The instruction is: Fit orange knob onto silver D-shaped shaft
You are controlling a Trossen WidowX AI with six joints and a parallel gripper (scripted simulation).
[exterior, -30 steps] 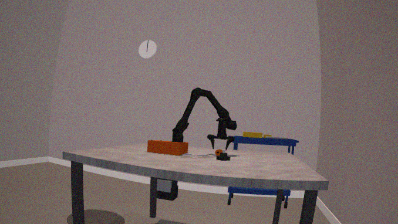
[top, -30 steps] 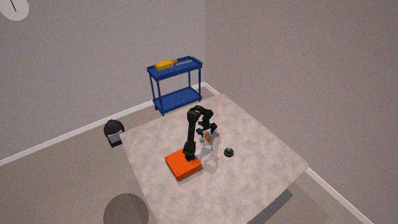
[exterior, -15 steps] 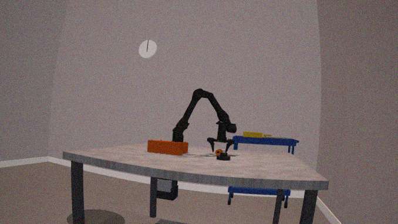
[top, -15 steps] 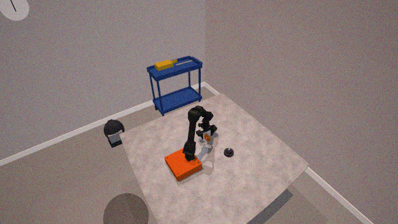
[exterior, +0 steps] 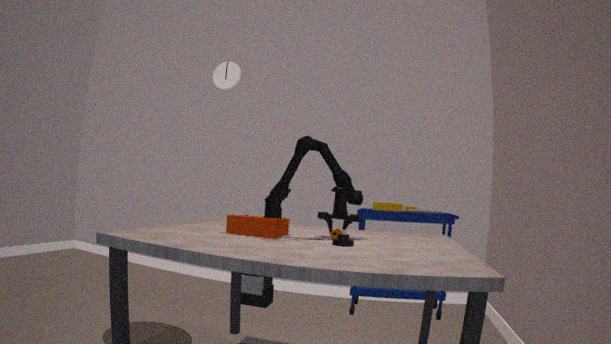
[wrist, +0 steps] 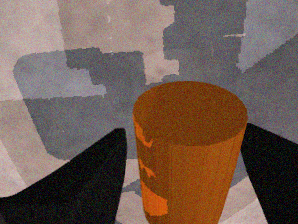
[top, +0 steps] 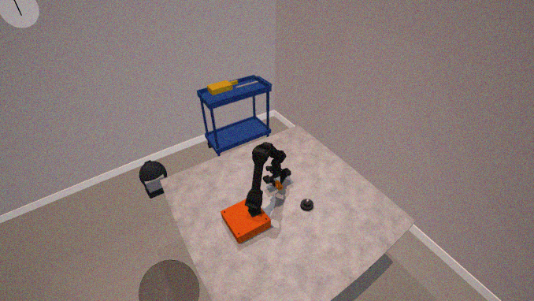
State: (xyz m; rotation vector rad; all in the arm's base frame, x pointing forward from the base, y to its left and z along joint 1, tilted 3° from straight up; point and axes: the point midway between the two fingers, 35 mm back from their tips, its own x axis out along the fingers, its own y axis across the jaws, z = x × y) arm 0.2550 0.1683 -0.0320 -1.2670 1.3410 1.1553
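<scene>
Now: gripper tip 1 cm below the orange knob. The rest, counted from my gripper tip: pedestal: 8 cm ahead, 24 cm to the right, 2 cm above.
</scene>
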